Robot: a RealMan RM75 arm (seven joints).
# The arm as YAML. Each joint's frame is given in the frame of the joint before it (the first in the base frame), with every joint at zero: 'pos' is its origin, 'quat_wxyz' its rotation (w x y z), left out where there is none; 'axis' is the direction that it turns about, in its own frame. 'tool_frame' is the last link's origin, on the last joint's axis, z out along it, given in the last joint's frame.
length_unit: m
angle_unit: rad
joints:
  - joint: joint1
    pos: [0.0, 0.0, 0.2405]
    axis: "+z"
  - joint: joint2
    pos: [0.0, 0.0, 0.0]
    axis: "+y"
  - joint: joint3
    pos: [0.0, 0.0, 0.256]
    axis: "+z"
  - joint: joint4
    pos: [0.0, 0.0, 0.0]
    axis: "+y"
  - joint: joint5
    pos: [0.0, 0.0, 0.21]
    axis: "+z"
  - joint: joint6
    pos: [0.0, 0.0, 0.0]
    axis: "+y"
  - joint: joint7
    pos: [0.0, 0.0, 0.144]
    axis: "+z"
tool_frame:
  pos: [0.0, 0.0, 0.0]
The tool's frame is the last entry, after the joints.
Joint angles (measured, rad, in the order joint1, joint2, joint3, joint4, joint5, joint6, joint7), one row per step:
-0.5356, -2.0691, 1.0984, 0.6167, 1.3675, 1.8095, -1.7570
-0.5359, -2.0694, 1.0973, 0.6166, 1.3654, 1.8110, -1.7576
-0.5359, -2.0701, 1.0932, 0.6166, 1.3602, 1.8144, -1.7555
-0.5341, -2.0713, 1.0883, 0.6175, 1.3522, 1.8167, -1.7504
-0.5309, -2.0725, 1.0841, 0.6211, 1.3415, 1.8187, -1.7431
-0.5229, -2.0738, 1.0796, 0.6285, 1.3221, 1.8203, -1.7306
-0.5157, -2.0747, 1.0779, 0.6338, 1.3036, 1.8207, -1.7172
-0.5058, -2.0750, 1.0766, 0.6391, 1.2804, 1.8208, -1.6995
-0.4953, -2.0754, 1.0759, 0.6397, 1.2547, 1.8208, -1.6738
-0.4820, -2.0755, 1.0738, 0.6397, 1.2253, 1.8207, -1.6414
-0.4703, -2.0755, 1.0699, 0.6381, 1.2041, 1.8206, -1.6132
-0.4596, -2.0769, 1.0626, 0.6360, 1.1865, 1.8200, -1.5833
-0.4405, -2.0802, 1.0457, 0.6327, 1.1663, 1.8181, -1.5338
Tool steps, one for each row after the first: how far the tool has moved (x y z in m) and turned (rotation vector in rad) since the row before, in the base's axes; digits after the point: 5 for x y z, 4 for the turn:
0.00031, 0.00004, 0.00035, 0.0003, -0.0032, -0.0001
0.00050, 0.00017, 0.00111, 0.0051, -0.0083, -0.0010
0.00027, 0.00022, 0.00143, 0.0103, -0.0107, 0.0000
0.00037, 0.00023, 0.00192, 0.0147, -0.0119, -0.0016
-0.00006, 0.00012, 0.00332, 0.0259, -0.0183, -0.0008
-0.00020, 0.00001, 0.00266, 0.0239, -0.0156, -0.0009
-0.00089, -0.00017, 0.00334, 0.0301, -0.0182, 0.0005
-0.00155, -0.00045, 0.00301, 0.0352, -0.0198, 0.0012
-0.00251, -0.00066, 0.00375, 0.0443, -0.0217, 0.0031
-0.00290, -0.00076, 0.00298, 0.0376, -0.0155, 0.0051
-0.00288, -0.00063, 0.00265, 0.0396, -0.0138, 0.0058
-0.00589, -0.00148, 0.00386, 0.0653, -0.0159, 0.0139

